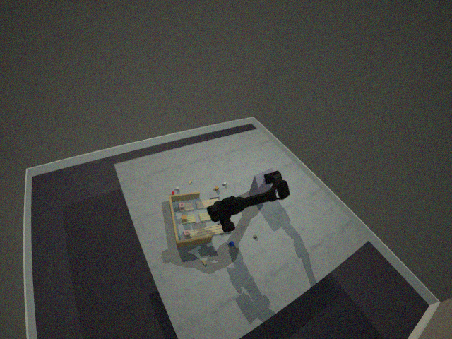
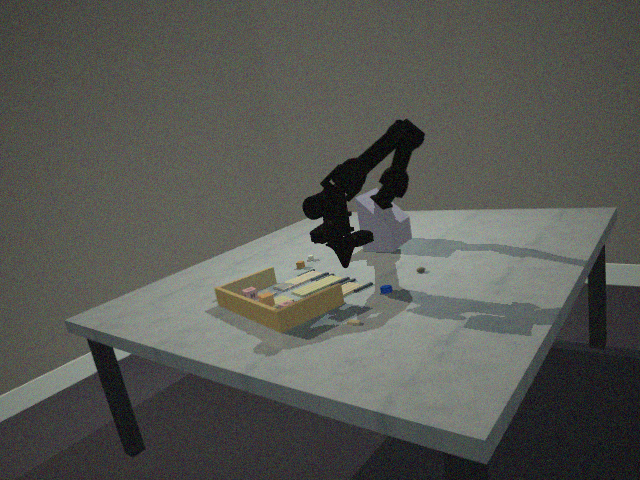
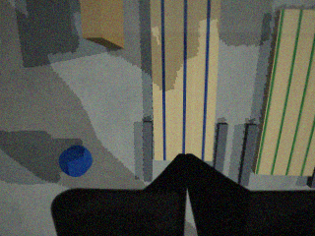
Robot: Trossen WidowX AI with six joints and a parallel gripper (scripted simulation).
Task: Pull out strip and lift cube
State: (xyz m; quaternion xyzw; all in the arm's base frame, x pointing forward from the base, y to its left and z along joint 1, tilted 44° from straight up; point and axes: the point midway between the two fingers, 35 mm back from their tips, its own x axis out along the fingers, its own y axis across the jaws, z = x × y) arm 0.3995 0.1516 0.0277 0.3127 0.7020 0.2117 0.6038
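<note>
The brown bit lies 16 cm behind my gripper tip, 13 cm to the left of it and 5 cm below it. Round my gripper tip: red piece: 16 cm ahead, 35 cm to the right, 5 cm below; blue disc: 1 cm behind, 11 cm to the left, 6 cm below.
</note>
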